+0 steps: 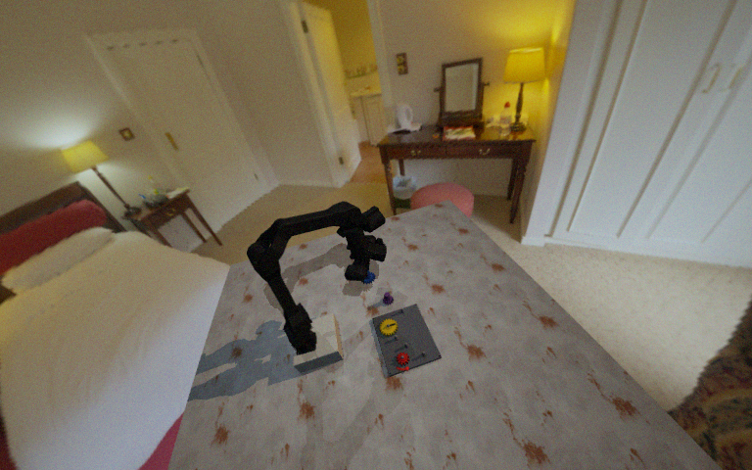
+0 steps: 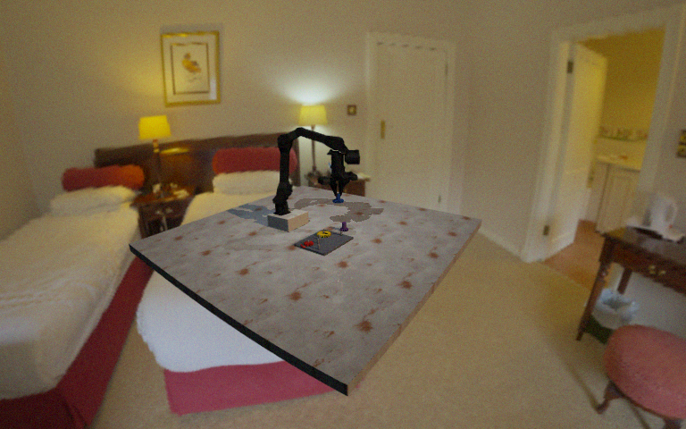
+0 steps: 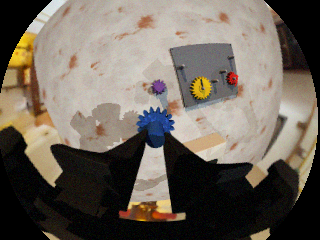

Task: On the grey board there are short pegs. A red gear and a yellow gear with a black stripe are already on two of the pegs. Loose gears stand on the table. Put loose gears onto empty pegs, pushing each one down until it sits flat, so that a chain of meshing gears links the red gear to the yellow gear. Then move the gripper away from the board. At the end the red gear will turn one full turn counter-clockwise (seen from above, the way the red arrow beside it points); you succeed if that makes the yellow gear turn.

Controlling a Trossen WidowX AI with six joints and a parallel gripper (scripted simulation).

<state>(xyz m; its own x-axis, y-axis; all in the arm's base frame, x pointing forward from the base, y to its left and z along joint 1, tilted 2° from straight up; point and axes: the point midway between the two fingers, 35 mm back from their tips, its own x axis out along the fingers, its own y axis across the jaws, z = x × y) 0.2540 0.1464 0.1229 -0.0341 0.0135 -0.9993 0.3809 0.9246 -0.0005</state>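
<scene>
The red gear lies 250 mm to the right of my gripper tip, 140 mm below it and 50 mm ahead of it. Round my gripper tip: blue gear: 10 mm below; then purple gear: 140 mm below, 50 mm ahead, 20 mm to the right; then yellow gear: 140 mm to the right, 140 mm below, 30 mm ahead.
</scene>
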